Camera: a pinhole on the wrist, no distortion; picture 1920 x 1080 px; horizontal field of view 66.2 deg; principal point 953.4 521.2 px. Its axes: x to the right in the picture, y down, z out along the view. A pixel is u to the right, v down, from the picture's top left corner.
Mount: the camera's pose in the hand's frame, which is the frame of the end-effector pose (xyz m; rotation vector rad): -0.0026 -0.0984 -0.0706 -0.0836 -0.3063 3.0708
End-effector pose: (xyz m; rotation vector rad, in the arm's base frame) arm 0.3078 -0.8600 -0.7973 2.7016 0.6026 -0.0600
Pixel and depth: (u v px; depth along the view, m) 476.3 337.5 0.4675
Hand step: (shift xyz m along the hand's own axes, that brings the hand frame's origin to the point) 0.1236 -0.1418 0.4059
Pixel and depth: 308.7 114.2 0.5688
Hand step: 0.2197 -0.0707 0.5295
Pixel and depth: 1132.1 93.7 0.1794
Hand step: -0.0324 -0.0812 0.1143
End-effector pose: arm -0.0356 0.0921 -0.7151 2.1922 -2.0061 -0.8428
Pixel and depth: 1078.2 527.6 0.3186
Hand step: -0.0485 -0.1605 0.2397
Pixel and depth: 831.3 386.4 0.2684
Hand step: 0.0049 -0.1282 0.1981
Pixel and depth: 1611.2 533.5 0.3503
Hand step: -0.1795 -0.1605 0.2641
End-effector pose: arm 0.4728 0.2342 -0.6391 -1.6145 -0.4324 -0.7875
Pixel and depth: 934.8 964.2 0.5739
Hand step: -0.0378 -0.3802 0.4572
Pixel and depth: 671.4 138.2 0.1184
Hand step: 0.0145 -0.0928 0.0525
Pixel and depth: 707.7 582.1 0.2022
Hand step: 0.0187 -0.1482 0.1273
